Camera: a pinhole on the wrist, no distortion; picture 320 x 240 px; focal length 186.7 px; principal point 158.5 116.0 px. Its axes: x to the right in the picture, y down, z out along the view. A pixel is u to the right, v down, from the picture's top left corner.
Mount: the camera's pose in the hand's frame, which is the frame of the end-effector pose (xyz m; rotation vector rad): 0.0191 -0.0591 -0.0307 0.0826 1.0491 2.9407
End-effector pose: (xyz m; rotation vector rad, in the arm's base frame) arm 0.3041 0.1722 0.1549 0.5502 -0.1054 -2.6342
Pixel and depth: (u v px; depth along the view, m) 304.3 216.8 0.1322
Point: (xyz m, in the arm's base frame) 0.3078 0.2283 0.2895
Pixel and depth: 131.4 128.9 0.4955
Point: 0.1514 -0.0879 0.4885
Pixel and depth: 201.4 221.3 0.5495
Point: 0.1517 0.1489 0.7377
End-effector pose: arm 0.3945 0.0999 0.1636 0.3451 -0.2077 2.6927
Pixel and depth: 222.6 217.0 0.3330
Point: 0.5274 -0.0115 0.4727
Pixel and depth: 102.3 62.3 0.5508
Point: 0.0937 -0.2400 0.4598
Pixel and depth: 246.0 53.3 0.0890
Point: 0.4053 0.0694 0.1769
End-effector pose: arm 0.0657 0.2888 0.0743 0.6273 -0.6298 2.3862
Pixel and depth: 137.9 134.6 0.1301
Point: 0.0504 0.2531 0.1537
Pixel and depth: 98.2 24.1 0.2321
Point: -0.1006 0.1678 0.1415
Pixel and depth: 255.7 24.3 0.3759
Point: 0.0110 -0.0958 0.0112
